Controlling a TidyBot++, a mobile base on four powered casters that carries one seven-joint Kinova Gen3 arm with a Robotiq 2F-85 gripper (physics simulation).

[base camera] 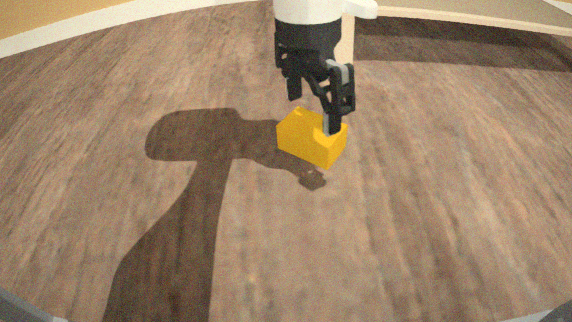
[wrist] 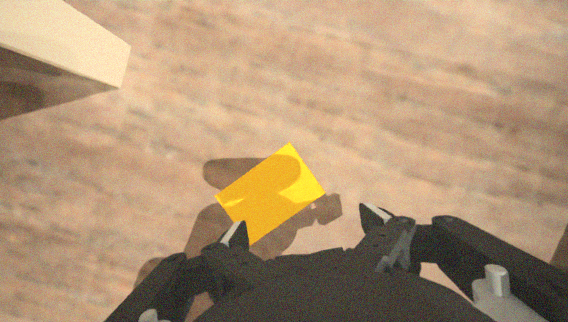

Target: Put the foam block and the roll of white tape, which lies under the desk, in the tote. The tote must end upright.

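The yellow foam block lies on the wooden floor, set at an angle to the gripper. My gripper is open and empty, above the floor and pointing down. In the base camera view one finger overlaps the block's right part and the other is behind its far side. In the wrist view the block is ahead of the fingers and mostly left of the middle between them, its near corner by the left fingertip. The white tape and the tote do not show in either view.
A pale upright post stands behind the gripper. A pale wooden edge runs along the back right, with dark shadow below it. A pale wooden piece shows at the upper left of the wrist view. The arm's shadow falls across floor and block.
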